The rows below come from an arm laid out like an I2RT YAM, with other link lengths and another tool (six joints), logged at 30 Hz.
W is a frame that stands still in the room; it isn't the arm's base.
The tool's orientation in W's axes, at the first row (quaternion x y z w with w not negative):
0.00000 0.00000 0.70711 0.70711
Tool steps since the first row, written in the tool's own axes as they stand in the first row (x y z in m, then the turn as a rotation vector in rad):
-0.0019 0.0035 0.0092 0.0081 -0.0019 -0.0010
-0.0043 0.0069 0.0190 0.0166 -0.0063 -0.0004
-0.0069 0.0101 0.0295 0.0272 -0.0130 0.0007
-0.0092 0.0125 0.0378 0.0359 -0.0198 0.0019
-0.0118 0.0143 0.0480 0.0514 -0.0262 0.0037
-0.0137 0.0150 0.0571 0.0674 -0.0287 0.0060
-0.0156 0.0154 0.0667 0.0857 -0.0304 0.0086
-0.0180 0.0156 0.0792 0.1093 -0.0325 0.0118
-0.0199 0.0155 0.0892 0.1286 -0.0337 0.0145
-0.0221 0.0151 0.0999 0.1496 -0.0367 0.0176
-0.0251 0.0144 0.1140 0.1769 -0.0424 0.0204
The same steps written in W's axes. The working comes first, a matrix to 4 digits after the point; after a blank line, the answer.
The tool's axes in the first row as the columns of a matrix, in W's axes (used below as rounded here):
0.0000 -1.0000 0.0000
1.0000 0.0000 0.0000
0.0000 0.0000 1.0000

-0.0035 -0.0019 0.0092 0.0019 0.0081 -0.0010
-0.0069 -0.0043 0.0190 0.0063 0.0166 -0.0004
-0.0101 -0.0069 0.0295 0.0130 0.0272 0.0007
-0.0125 -0.0092 0.0378 0.0198 0.0359 0.0019
-0.0143 -0.0118 0.0480 0.0262 0.0514 0.0037
-0.0150 -0.0137 0.0571 0.0287 0.0674 0.0060
-0.0154 -0.0156 0.0667 0.0304 0.0857 0.0086
-0.0156 -0.0180 0.0792 0.0325 0.1093 0.0118
-0.0155 -0.0199 0.0892 0.0337 0.1286 0.0145
-0.0151 -0.0221 0.0999 0.0367 0.1496 0.0176
-0.0144 -0.0251 0.1140 0.0424 0.1769 0.0204

